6 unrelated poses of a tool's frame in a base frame.
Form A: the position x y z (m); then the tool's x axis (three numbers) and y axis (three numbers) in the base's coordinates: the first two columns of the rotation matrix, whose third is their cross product.
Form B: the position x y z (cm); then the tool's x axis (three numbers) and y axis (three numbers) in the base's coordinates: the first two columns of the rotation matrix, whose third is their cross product. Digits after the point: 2 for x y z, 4 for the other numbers.
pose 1, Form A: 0.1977 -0.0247 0.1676 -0.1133 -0.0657 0.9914 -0.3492 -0.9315 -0.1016
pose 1, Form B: 19.77 -2.47 16.76 -0.1133 -0.0657 0.9914 -0.3492 -0.9315 -0.1016
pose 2, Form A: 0.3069 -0.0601 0.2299 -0.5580 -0.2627 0.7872 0.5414 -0.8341 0.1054
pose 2, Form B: 30.69 -6.01 22.99 -0.5580 -0.2627 0.7872 0.5414 -0.8341 0.1054
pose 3, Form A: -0.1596 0.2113 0.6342 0.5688 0.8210 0.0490 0.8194 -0.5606 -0.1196
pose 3, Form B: -15.96 21.13 63.42 0.5688 0.8210 0.0490 0.8194 -0.5606 -0.1196
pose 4, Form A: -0.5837 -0.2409 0.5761 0.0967 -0.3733 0.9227 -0.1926 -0.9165 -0.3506
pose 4, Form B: -58.37 -24.09 57.61 0.0967 -0.3733 0.9227 -0.1926 -0.9165 -0.3506
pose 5, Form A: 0.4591 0.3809 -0.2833 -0.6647 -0.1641 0.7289 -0.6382 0.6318 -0.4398
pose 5, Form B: 45.91 38.09 -28.33 -0.6647 -0.1641 0.7289 -0.6382 0.6318 -0.4398
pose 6, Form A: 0.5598 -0.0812 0.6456 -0.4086 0.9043 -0.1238 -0.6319 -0.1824 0.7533
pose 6, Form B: 55.98 -8.12 64.56 -0.4086 0.9043 -0.1238 -0.6319 -0.1824 0.7533
